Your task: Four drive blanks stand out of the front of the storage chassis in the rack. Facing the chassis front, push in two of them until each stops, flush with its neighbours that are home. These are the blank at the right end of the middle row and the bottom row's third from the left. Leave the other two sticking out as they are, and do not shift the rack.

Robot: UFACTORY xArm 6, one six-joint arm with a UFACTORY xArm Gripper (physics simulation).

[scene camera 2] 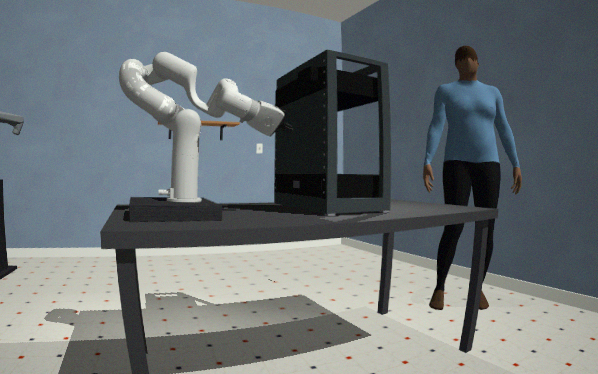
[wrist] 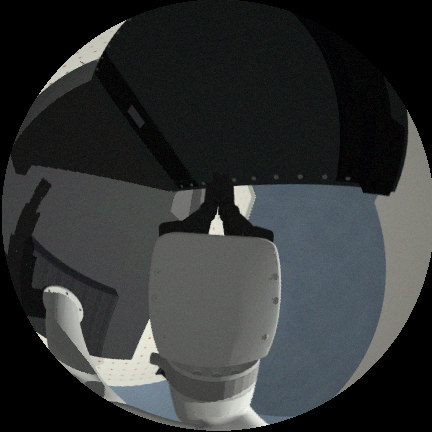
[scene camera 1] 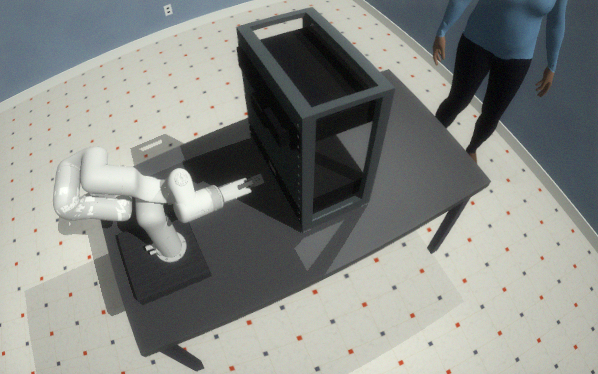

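Pixels of known places: gripper, fingertip midpoint: (scene camera 2: 291,130) (wrist: 219,181) (scene camera 1: 261,178); arm's base, origin of the base link: (scene camera 2: 184,200) (wrist: 61,305) (scene camera 1: 170,247).
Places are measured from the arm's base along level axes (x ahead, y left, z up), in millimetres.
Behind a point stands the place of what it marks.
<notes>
The rack (scene camera 1: 308,170) {z 332, x 508, y -98 mm} (scene camera 2: 331,135) {z 233, x 504, y -97 mm} (wrist: 260,90) {z 310, x 475, y 67 mm} stands upright on the table. A black chassis (scene camera 2: 300,86) {z 440, x 440, y 44 mm} (wrist: 367,125) {z 440, x 449, y 20 mm} sits high in it; another black unit (scene camera 2: 312,186) {z 49, x 479, y 9 mm} (wrist: 152,135) {z 64, x 474, y 84 mm} with a small light label sits low. The front is very dark, so I cannot tell the single drive blanks apart or which stand out. Dark shapes project from the front in scene camera 1. My gripper (scene camera 1: 258,179) {z 252, x 383, y -16 mm} (scene camera 2: 290,126) {z 252, x 383, y -16 mm} (wrist: 219,181) {z 252, x 383, y -16 mm} is shut and empty, its fingertips pointing toward the rack front, in front of the plain dark panel between the two units. In scene camera 1 it looks apart from the front.
The table (scene camera 1: 400,165) {z -51, x 999, y 34 mm} (scene camera 2: 280,230) {z -60, x 247, y -310 mm} carries the rack and the arm's black base block (scene camera 1: 145,270) {z 2, x -122, y -60 mm} (scene camera 2: 175,210) {z -18, x -35, y -155 mm}. The rack's dark shadow falls across the table by the arm. A person (scene camera 1: 500,45) (scene camera 2: 470,125) stands behind the table, beyond the rack.
</notes>
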